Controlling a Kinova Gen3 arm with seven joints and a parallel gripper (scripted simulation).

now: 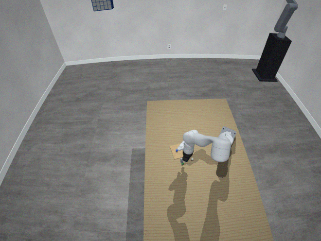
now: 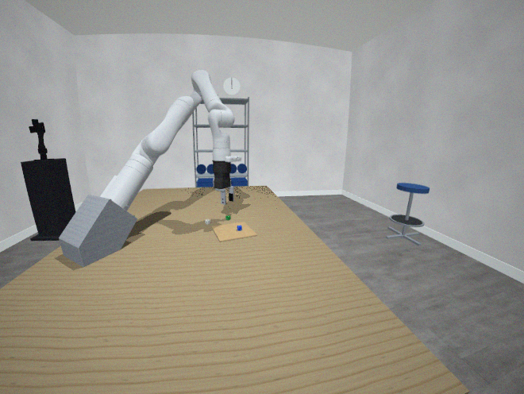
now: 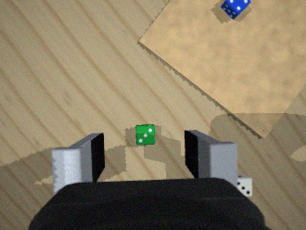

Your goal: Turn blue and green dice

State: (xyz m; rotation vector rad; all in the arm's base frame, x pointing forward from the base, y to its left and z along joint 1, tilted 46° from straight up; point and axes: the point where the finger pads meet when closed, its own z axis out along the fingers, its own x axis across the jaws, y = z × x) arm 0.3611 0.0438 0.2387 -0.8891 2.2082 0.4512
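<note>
The green die lies 90 mm below my hand. From my hand the other things lie so: tan mat (20 mm ahead, 130 mm to the right, 90 mm below); blue die (40 mm ahead, 130 mm to the right, 80 mm below); white die (90 mm behind, 40 mm to the right, 90 mm below).
</note>
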